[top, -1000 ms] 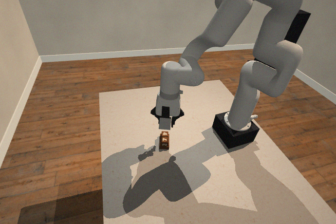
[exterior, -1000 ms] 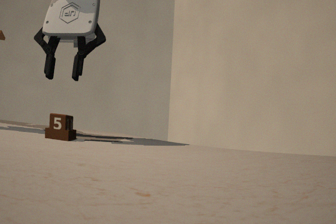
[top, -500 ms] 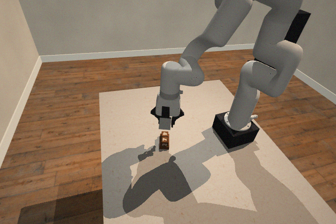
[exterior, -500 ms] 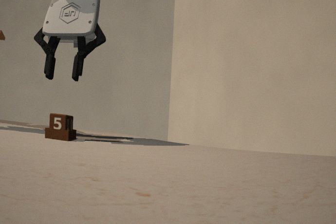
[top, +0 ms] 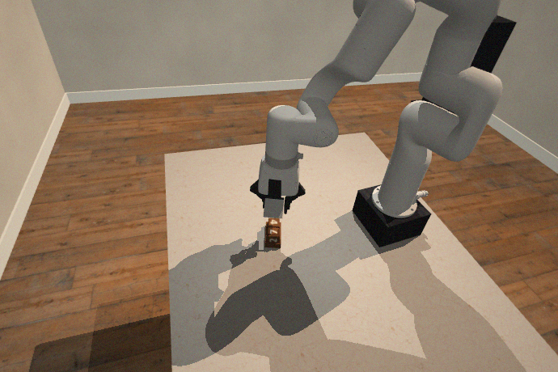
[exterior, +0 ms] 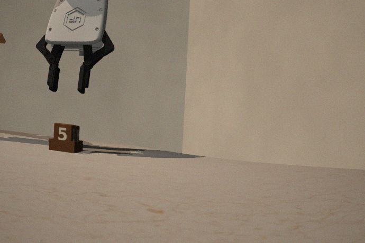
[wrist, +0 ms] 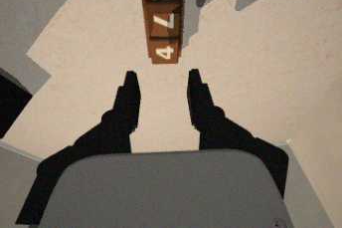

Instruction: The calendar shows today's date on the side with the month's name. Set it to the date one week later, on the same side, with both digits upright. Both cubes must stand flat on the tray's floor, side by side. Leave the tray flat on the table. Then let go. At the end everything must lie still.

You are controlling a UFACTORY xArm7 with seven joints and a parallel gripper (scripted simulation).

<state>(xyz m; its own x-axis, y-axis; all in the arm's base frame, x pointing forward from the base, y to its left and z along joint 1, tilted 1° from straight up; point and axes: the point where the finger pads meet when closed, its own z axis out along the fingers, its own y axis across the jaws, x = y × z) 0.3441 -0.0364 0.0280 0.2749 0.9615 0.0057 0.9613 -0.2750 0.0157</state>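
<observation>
Right now my hand is 10 cm above the brown calendar tray, 2 cm to the right of it and 1 cm short of it.
</observation>
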